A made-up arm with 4 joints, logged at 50 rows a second.
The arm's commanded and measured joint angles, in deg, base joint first. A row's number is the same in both.
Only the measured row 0 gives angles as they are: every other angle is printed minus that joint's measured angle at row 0.
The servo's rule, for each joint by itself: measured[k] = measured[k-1] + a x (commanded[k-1-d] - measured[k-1]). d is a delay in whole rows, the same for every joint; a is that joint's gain. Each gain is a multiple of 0.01, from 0.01 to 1. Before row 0 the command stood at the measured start. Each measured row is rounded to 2 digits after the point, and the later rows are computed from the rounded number. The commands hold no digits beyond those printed.
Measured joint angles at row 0: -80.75 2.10 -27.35 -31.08
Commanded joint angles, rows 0 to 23: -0.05 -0.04 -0.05 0.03; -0.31 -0.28 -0.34 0.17; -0.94 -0.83 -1.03 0.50; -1.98 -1.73 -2.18 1.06; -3.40 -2.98 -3.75 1.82; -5.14 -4.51 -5.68 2.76; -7.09 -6.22 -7.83 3.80; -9.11 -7.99 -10.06 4.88; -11.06 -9.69 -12.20 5.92; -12.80 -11.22 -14.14 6.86; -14.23 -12.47 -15.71 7.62; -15.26 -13.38 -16.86 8.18; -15.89 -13.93 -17.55 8.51; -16.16 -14.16 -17.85 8.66; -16.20 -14.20 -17.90 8.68; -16.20 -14.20 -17.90 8.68; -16.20 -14.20 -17.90 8.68; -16.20 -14.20 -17.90 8.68; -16.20 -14.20 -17.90 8.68; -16.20 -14.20 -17.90 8.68; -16.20 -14.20 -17.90 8.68; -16.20 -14.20 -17.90 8.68; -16.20 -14.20 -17.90 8.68; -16.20 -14.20 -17.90 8.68
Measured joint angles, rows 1 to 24: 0.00 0.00 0.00 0.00; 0.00 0.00 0.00 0.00; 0.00 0.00 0.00 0.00; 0.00 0.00 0.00 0.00; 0.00 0.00 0.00 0.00; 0.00 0.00 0.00 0.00; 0.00 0.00 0.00 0.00; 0.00 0.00 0.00 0.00; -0.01 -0.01 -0.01 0.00; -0.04 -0.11 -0.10 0.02; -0.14 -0.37 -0.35 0.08; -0.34 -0.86 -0.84 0.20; -0.68 -1.62 -1.63 0.39; -1.17 -2.66 -2.72 0.67; -1.82 -3.94 -4.10 1.05; -2.62 -5.40 -5.71 1.51; -3.55 -6.94 -7.46 2.04; -4.57 -8.48 -9.26 2.62; -5.63 -9.92 -11.00 3.22; -6.69 -11.17 -12.58 3.82; -7.70 -12.16 -13.92 4.38; -8.63 -12.88 -14.98 4.89; -9.46 -13.36 -15.77 5.34; -10.20 -13.66 -16.35 5.74
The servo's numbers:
d 8
a 0.11 0.36 0.27 0.12

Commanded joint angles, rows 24 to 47: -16.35 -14.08 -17.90 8.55; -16.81 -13.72 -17.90 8.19; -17.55 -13.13 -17.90 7.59; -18.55 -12.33 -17.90 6.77; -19.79 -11.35 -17.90 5.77; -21.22 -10.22 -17.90 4.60; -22.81 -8.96 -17.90 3.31; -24.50 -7.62 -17.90 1.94; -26.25 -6.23 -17.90 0.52; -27.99 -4.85 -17.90 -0.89; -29.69 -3.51 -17.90 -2.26; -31.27 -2.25 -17.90 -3.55; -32.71 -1.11 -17.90 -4.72; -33.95 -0.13 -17.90 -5.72; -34.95 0.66 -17.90 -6.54; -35.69 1.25 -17.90 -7.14; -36.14 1.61 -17.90 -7.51; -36.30 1.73 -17.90 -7.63; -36.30 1.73 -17.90 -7.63; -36.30 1.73 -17.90 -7.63; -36.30 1.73 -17.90 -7.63; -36.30 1.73 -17.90 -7.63; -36.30 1.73 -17.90 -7.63; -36.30 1.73 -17.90 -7.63
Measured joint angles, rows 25 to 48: -10.86 -13.85 -16.77 6.09; -11.45 -13.98 -17.08 6.40; -11.97 -14.06 -17.30 6.67; -12.44 -14.11 -17.46 6.91; -12.85 -14.14 -17.58 7.12; -13.22 -14.16 -17.67 7.31; -13.55 -14.17 -17.73 7.47; -13.84 -14.18 -17.78 7.62; -14.12 -14.14 -17.81 7.73; -14.42 -13.99 -17.83 7.79; -14.76 -13.68 -17.85 7.77; -15.18 -13.19 -17.86 7.65; -15.69 -12.53 -17.87 7.42; -16.30 -11.70 -17.88 7.08; -17.02 -10.71 -17.89 6.63; -17.84 -9.60 -17.89 6.07; -18.77 -8.39 -17.89 5.40; -19.78 -7.12 -17.89 4.65; -20.87 -5.82 -17.89 3.82; -22.01 -4.53 -17.89 2.94; -23.19 -3.30 -17.89 2.02; -24.37 -2.16 -17.89 1.09; -25.53 -1.14 -17.89 0.17; -26.65 -0.28 -17.89 -0.71
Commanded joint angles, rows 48 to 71: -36.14 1.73 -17.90 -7.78; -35.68 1.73 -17.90 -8.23; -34.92 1.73 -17.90 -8.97; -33.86 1.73 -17.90 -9.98; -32.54 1.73 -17.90 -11.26; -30.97 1.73 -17.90 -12.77; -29.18 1.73 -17.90 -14.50; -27.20 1.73 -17.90 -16.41; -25.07 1.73 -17.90 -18.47; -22.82 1.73 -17.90 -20.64; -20.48 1.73 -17.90 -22.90; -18.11 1.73 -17.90 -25.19; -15.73 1.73 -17.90 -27.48; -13.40 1.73 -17.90 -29.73; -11.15 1.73 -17.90 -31.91; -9.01 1.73 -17.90 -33.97; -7.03 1.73 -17.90 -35.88; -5.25 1.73 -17.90 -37.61; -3.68 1.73 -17.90 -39.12; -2.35 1.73 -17.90 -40.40; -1.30 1.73 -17.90 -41.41; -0.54 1.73 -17.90 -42.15; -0.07 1.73 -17.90 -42.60; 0.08 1.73 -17.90 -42.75
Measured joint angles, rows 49 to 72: -27.69 0.40 -17.89 -1.53; -28.64 0.88 -17.89 -2.26; -29.48 1.19 -17.89 -2.90; -30.23 1.38 -17.89 -3.47; -30.90 1.51 -17.89 -3.97; -31.49 1.59 -17.89 -4.41; -32.02 1.64 -17.89 -4.80; -32.49 1.67 -17.89 -5.14; -32.89 1.69 -17.89 -5.46; -33.20 1.70 -17.89 -5.79; -33.39 1.71 -17.89 -6.17; -33.44 1.72 -17.89 -6.63; -33.34 1.72 -17.89 -7.19; -33.08 1.72 -17.89 -7.86; -32.65 1.72 -17.89 -8.66; -32.05 1.72 -17.89 -9.59; -31.28 1.72 -17.89 -10.66; -30.35 1.72 -17.89 -11.86; -29.26 1.72 -17.89 -13.18; -28.03 1.72 -17.89 -14.62; -26.68 1.72 -17.89 -16.16; -25.22 1.72 -17.89 -17.79; -23.67 1.72 -17.89 -19.48; -22.06 1.72 -17.89 -21.22
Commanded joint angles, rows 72 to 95: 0.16 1.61 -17.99 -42.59; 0.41 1.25 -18.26 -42.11; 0.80 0.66 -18.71 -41.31; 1.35 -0.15 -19.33 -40.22; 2.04 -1.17 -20.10 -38.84; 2.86 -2.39 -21.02 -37.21; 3.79 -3.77 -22.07 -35.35; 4.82 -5.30 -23.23 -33.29; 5.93 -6.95 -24.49 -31.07; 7.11 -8.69 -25.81 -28.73; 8.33 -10.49 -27.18 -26.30; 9.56 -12.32 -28.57 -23.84; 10.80 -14.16 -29.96 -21.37; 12.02 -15.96 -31.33 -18.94; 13.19 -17.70 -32.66 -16.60; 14.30 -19.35 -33.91 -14.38; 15.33 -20.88 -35.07 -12.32; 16.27 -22.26 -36.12 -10.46; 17.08 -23.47 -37.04 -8.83; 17.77 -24.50 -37.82 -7.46; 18.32 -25.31 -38.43 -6.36; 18.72 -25.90 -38.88 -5.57; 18.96 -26.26 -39.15 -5.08; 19.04 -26.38 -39.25 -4.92
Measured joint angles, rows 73 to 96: -20.41 1.72 -17.89 -22.98; -18.74 1.72 -17.89 -24.74; -17.08 1.72 -17.89 -26.47; -15.46 1.72 -17.89 -28.14; -13.90 1.72 -17.89 -29.73; -12.43 1.72 -17.89 -31.22; -11.07 1.72 -17.89 -32.59; -9.84 1.72 -17.89 -33.81; -8.74 1.68 -17.92 -34.86; -7.73 1.53 -18.01 -35.73; -6.79 1.22 -18.20 -36.40; -5.89 0.73 -18.51 -36.86; -5.02 0.05 -18.94 -37.10; -4.15 -0.83 -19.50 -37.11; -3.28 -1.89 -20.19 -36.90; -2.39 -3.12 -21.01 -36.47; -1.47 -4.50 -21.95 -35.82; -0.53 -6.01 -22.99 -34.97; 0.44 -7.62 -24.12 -33.93; 1.44 -9.31 -25.32 -32.72; 2.47 -11.06 -26.57 -31.36; 3.52 -12.82 -27.86 -29.87; 4.58 -14.58 -29.16 -28.28; 5.65 -16.30 -30.44 -26.61
